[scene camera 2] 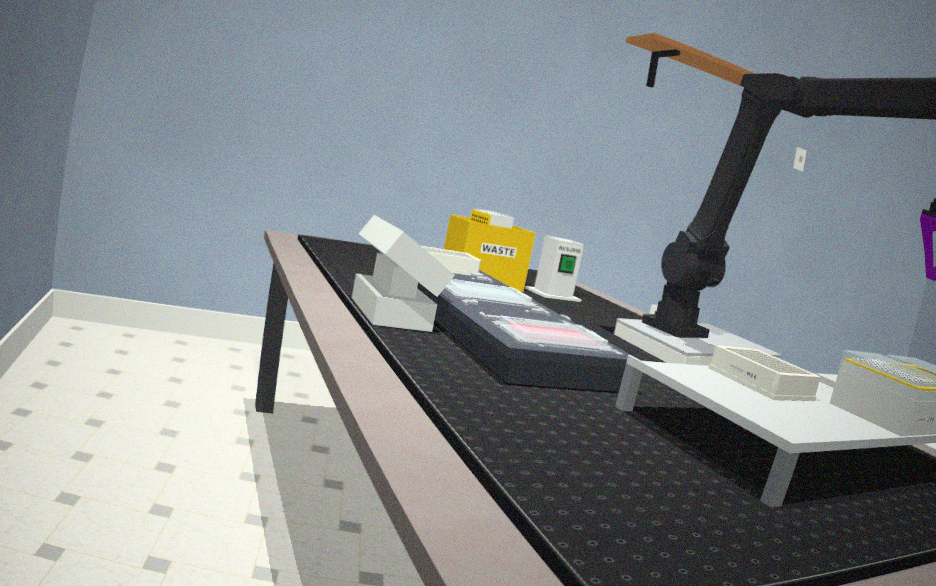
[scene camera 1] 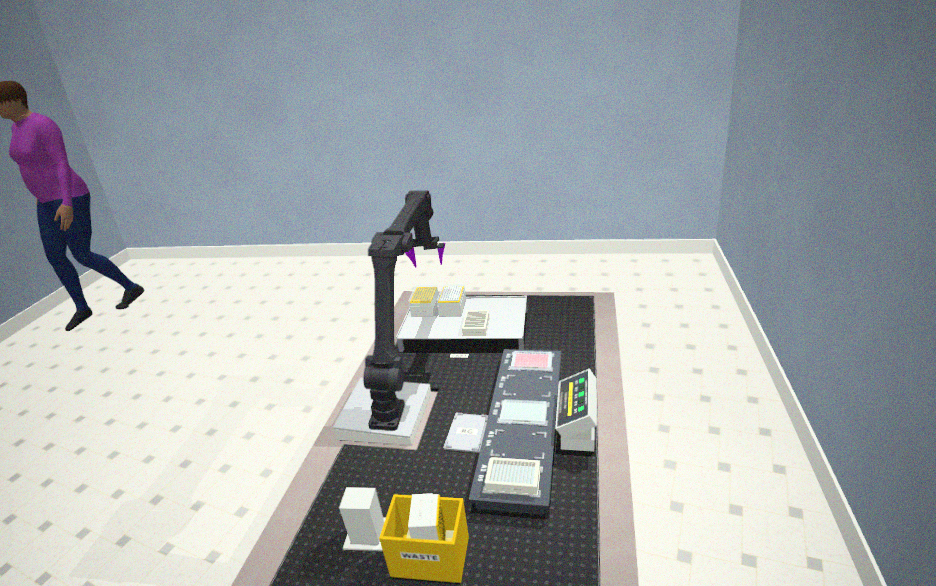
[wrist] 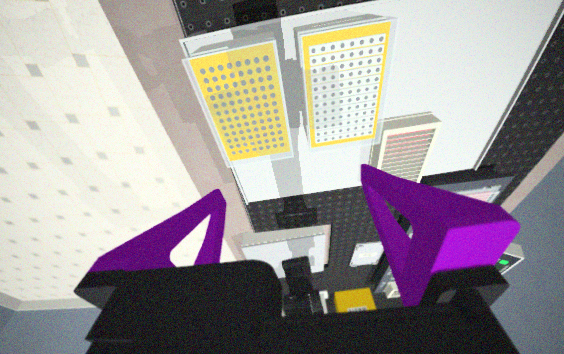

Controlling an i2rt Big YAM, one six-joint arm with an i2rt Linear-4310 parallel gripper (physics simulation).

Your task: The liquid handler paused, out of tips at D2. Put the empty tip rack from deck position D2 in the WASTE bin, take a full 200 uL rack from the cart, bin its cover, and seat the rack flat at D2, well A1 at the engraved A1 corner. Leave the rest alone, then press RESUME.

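Places are measured from the arm's base along level axes (x ahead, y left, z up), in centimetres.
Pixels of known places: gripper, fingertip midpoint: (scene camera 1: pixel 428 266) (wrist: pixel 288 184); arm's base, link origin: (scene camera 2: pixel 674 329) (scene camera 1: pixel 387 415) (wrist: pixel 297 266).
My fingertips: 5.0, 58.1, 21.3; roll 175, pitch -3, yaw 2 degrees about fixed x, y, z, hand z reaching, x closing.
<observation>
Ahead of a thing's pixels: the offset from my fingertips to its top centre, as dx, dy, dz. "spot": to the spot under its first point.
My gripper (scene camera 1: pixel 428 265) (wrist: pixel 288 184) is open and empty, high above the cart {+12.4, -6.8, -17.6} (scene camera 1: pixel 504 317) (scene camera 2: pixel 732 407) (wrist: pixel 450 60); in scene camera 2 part of one finger shows at the right edge. On the cart stand a yellow-topped rack {-3.7, +0.4, -11.2} (scene camera 1: pixel 424 298) (wrist: pixel 240 100) and a white-topped, yellow-rimmed rack {+7.1, +0.1, -11.2} (scene camera 1: pixel 451 300) (wrist: pixel 345 85), side by side, both under clear covers. Deck position D2 (scene camera 1: pixel 526 385) holds no rack. The yellow WASTE bin {+15.6, -102.5, -10.7} (scene camera 1: pixel 449 562) (scene camera 2: pixel 497 265) holds a tilted white-and-yellow rack {+16.3, -102.2, -8.3} (scene camera 1: pixel 424 514) (scene camera 2: pixel 491 218) rising above its rim. The green RESUME button {spot: -0.3, -93.6, -16.0} (scene camera 2: pixel 567 263) is on a white post.
A beige rack {+17.6, -13.6, -15.1} (scene camera 1: pixel 475 321) (scene camera 2: pixel 763 372) (wrist: pixel 407 150) stands on the cart near the covered racks. The deck holds a red plate {+37.6, -34.0, -18.1} (scene camera 1: pixel 531 359) at D1, a pale plate {+35.6, -58.9, -18.1} (scene camera 1: pixel 523 412) at D3 and a beige rack {+33.9, -83.5, -16.4} (scene camera 1: pixel 512 476) at D5. A screen unit {spot: +49.9, -61.4, -12.6} (scene camera 1: pixel 574 400) stands beside it. A person (scene camera 1: pixel 48 158) is at left.
</observation>
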